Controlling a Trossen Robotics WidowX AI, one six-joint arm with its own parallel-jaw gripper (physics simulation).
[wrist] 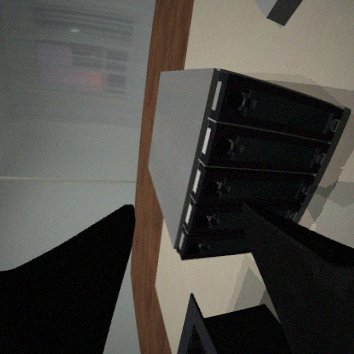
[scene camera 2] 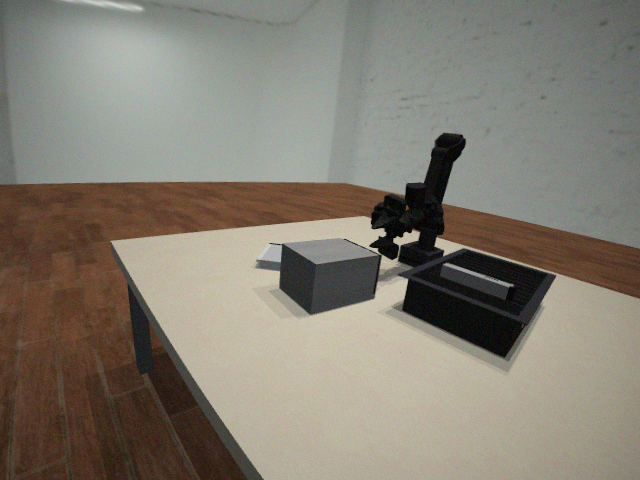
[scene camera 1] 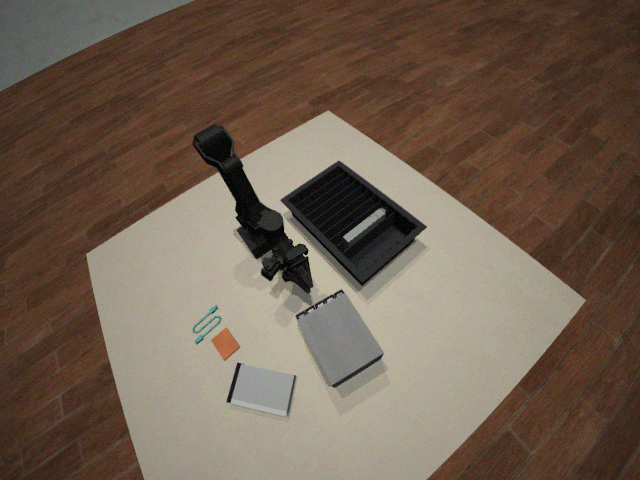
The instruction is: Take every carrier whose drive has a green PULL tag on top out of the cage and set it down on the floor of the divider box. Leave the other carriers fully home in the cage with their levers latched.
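Places are measured from the arm's base along level axes (x left, y back, z up), in metres.
Pixels of known places: gripper, between the fingertips: [wrist: 188,211] [scene camera 2: 371,237] [scene camera 1: 310,290]; arm's base, origin of its link: [scene camera 2: 425,247].
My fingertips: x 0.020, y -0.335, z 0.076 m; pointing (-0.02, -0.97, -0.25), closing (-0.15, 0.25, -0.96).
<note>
For each thing: its top centre in the pictures, then the offset to it from my fingertips. "spot": a spot on its surface instead.
- grey cage, centre of its top: [wrist: 166,142] [scene camera 2: 332,248] [scene camera 1: 337,333] dy -0.131, dx -0.008, dz -0.017 m
- black divider box, centre of its top: [scene camera 2: 486,274] [scene camera 1: 349,212] dy +0.167, dx +0.256, dz -0.044 m
- light grey block-like piece, a spot on its surface: [scene camera 2: 476,281] [scene camera 1: 369,227] spot: dy +0.075, dx +0.266, dz -0.039 m
- flat silver box, centre of its top: [scene camera 1: 260,388] [scene camera 2: 280,252] dy -0.109, dx -0.258, dz -0.109 m
- orange square, a spot on its surface: [scene camera 1: 225,343] spot: dy +0.066, dx -0.295, dz -0.131 m
- teal cable, centre of its top: [scene camera 1: 205,323] dy +0.159, dx -0.324, dz -0.127 m
The grey cage [scene camera 1: 341,341] [scene camera 2: 325,279] [wrist: 182,115] stands on the table. In the wrist view its front shows several dark carriers [wrist: 280,112] side by side, each with a white label at one end; their levers look flat against the fronts. No green tag can be made out. The black divider box [scene camera 1: 385,264] [scene camera 2: 460,322] stands beside the cage; a light grey block-like piece [scene camera 1: 364,226] [scene camera 2: 476,281], perhaps a carrier, sits in one of its slots. My gripper [scene camera 1: 309,289] [scene camera 2: 385,240] [wrist: 188,211] is partly open and empty, a short way in front of the cage's front.
A flat silver box [scene camera 1: 263,388] [scene camera 2: 269,256] with a dark edge lies beyond the cage. An orange square [scene camera 1: 225,343] and a teal cable [scene camera 1: 207,325] lie on the table on the other side of the arm from the divider box.
</note>
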